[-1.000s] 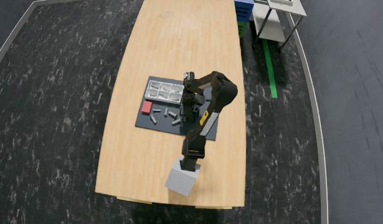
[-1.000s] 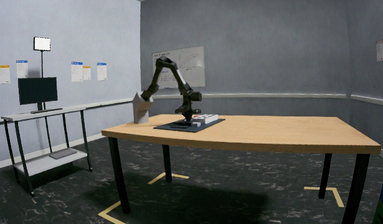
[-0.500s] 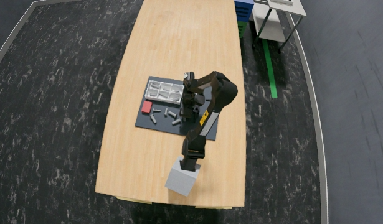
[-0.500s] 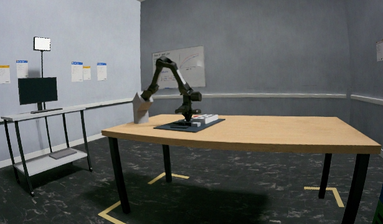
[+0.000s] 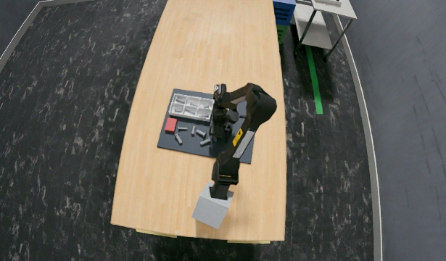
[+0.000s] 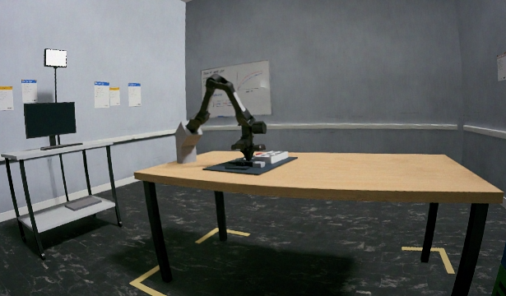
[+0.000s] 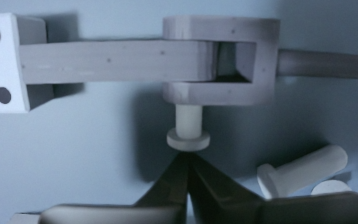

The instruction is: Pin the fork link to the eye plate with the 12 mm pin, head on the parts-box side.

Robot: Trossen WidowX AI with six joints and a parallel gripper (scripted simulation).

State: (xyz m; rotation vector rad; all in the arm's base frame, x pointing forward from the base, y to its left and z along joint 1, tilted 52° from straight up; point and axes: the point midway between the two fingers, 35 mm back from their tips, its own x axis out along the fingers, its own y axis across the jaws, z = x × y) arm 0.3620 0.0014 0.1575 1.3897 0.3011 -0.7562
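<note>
Now: hand 50 mm to the left of the eye plate and 30 mm above it. Round my hand: long dark bar 130 mm to the right, 30 mm below, 10 mm behind; then pin 60 mm behind, 30 mm to the left, 30 mm below; then dark mat 40 mm to the left, 40 mm below, 20 mm ahead.
</note>
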